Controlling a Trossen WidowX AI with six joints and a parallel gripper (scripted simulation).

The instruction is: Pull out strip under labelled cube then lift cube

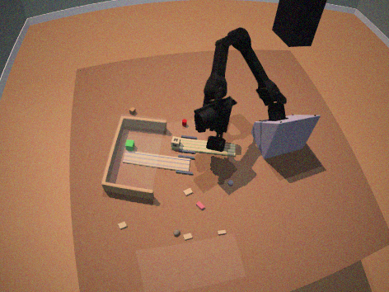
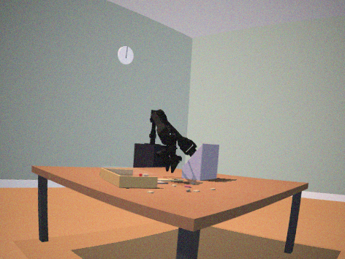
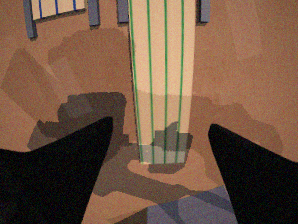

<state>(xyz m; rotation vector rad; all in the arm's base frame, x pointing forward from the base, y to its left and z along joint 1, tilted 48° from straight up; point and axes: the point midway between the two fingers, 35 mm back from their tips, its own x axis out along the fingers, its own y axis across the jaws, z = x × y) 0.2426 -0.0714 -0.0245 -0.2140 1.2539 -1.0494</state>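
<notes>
Right now my gripper tip is 140 mm short of the labelled cube, 60 mm to the left of it and 30 mm above it. The rest, counted from my gripper tip: pink block: 140 mm ahead, 210 mm to the left, 40 mm below; then red cylinder: 70 mm ahead, 150 mm to the right, 40 mm below.
</notes>
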